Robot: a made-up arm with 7 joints. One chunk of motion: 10 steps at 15 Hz.
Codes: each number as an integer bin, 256 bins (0 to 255) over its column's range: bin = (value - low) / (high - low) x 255, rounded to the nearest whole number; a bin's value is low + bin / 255 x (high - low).
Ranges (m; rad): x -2..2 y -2..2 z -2..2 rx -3.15..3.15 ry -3.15..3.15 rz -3.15..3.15
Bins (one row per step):
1: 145 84 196 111 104 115
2: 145 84 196 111 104 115
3: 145 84 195 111 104 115
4: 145 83 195 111 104 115
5: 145 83 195 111 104 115
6: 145 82 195 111 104 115
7: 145 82 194 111 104 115
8: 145 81 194 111 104 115
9: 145 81 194 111 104 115
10: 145 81 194 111 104 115
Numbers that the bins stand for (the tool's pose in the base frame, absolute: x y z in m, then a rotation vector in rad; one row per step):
1: 0.2745 -0.6824 1.0745 -0.4076 -0.5806 -0.3088
2: 0.2745 -0.6824 1.0745 -0.4076 -0.5806 -0.3088
3: 0.2745 -0.6824 1.0588 -0.4076 -0.5806 -0.3088
4: 0.2745 -0.6980 1.0588 -0.4076 -0.5806 -0.3088
5: 0.2745 -0.6980 1.0588 -0.4076 -0.5806 -0.3088
6: 0.2745 -0.7137 1.0588 -0.4076 -0.5806 -0.3088
7: 0.2745 -0.7137 1.0431 -0.4076 -0.5806 -0.3088
8: 0.2745 -0.7294 1.0431 -0.4076 -0.5806 -0.3088
9: 0.2745 -0.7294 1.0431 -0.4076 -0.5806 -0.3088
10: 0.2745 -0.7294 1.0431 -0.4076 -0.5806 -0.3088

